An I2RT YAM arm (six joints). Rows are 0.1 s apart.
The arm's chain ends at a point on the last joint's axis. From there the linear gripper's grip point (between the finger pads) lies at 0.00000 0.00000 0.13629 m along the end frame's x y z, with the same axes.
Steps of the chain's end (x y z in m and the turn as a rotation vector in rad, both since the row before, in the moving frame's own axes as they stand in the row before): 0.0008, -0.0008, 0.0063, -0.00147, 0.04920, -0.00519; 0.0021, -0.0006, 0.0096, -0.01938, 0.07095, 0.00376; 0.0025, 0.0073, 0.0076, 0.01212, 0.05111, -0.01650; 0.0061, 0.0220, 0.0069, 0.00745, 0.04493, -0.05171; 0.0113, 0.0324, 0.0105, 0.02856, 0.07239, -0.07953; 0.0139, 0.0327, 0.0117, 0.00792, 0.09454, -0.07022; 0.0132, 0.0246, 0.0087, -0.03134, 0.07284, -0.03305; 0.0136, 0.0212, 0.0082, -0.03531, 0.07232, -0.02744; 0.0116, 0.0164, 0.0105, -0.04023, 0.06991, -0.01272
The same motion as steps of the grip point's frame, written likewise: 0.0075, -0.0006, 0.0061, -0.00147, 0.04920, -0.00519; 0.0118, 0.0021, 0.0092, -0.01938, 0.07095, 0.00376; 0.0094, 0.0056, 0.0074, 0.01212, 0.05111, -0.01650; 0.0122, 0.0208, 0.0068, 0.00745, 0.04493, -0.05171; 0.0210, 0.0281, 0.0101, 0.02856, 0.07239, -0.07953; 0.0267, 0.0312, 0.0111, 0.00792, 0.09454, -0.07022; 0.0232, 0.0287, 0.0083, -0.03134, 0.07284, -0.03305; 0.0235, 0.0259, 0.0078, -0.03531, 0.07232, -0.02744; 0.0212, 0.0218, 0.0101, -0.04023, 0.06991, -0.01272
